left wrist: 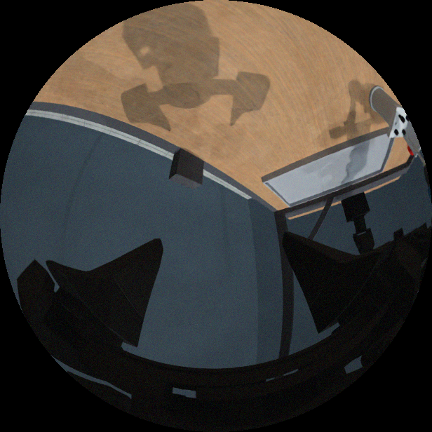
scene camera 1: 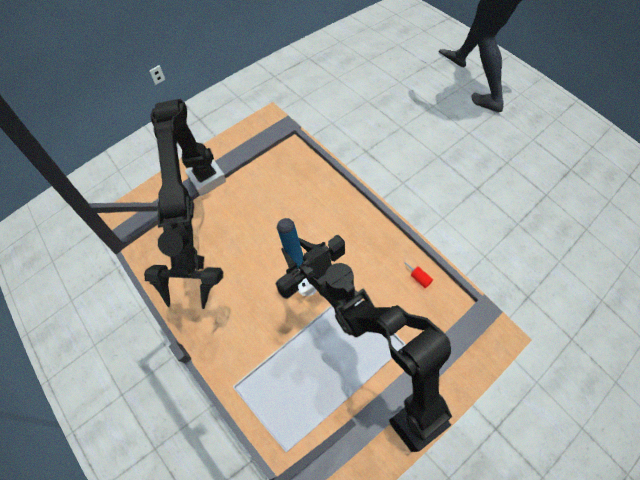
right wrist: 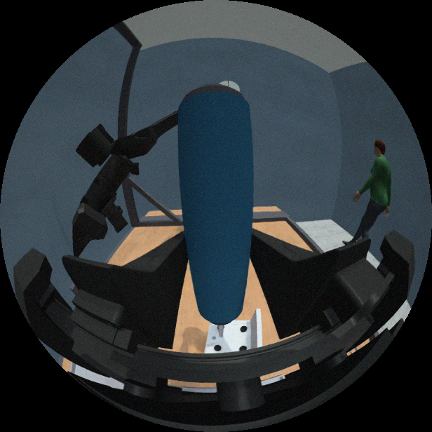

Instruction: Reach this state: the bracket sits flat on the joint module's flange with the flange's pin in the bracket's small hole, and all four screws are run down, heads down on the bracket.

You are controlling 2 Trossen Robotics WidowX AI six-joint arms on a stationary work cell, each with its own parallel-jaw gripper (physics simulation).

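Frame: origin at the left arm's base, x right, y back, z down, level; metres.
Seen in the pictures: left gripper, between the fingertips: [scene camera 1: 186, 307]; right gripper, between the fingertips: [scene camera 1: 289, 243]; left arm's base, origin of its link: [scene camera 1: 203, 172]; right arm's base, origin of its link: [scene camera 1: 422, 421].
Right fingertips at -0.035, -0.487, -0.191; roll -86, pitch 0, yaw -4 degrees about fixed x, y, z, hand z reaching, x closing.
Note:
Pixels of each thing's top centre, then the offset from my right fingertips to it, as dx, dy, dz. Level surfaces: height alone.
- blue screwdriver, centre of its top: [scene camera 1: 289, 227] -0.001, -0.013, -0.097
- red-handled tool, centre of its top: [scene camera 1: 417, 270] -0.290, -0.193, +0.200
- pale rectangular mat, height of its surface: dz +0.230
The white bracket [scene camera 1: 303, 290] [left wrist: 393, 128] [right wrist: 231, 338] lies on the end of the grey cylindrical joint module [left wrist: 384, 104]. Dark round spots show near its corners; I cannot tell screw heads from holes, nor whether any screw is fully down. A small grey spot, perhaps the pin, shows in its plate. My right gripper [scene camera 1: 294, 254] [right wrist: 217, 235] is shut on the blue screwdriver [scene camera 1: 290, 243] [right wrist: 215, 175], held roughly upright. Its tip is over the bracket's upper left corner in the right wrist view; contact is unclear. My left gripper [scene camera 1: 186, 305] [left wrist: 223, 242] is open and empty, well left of the bracket.
A red-handled tool [scene camera 1: 421, 277] [left wrist: 410, 150] lies on the wooden table at the right. A pale rectangular mat [scene camera 1: 281, 423] [left wrist: 300, 188] lies below the bracket in the scene view. A dark frame borders the table, with a post [scene camera 1: 51, 167] at the left.

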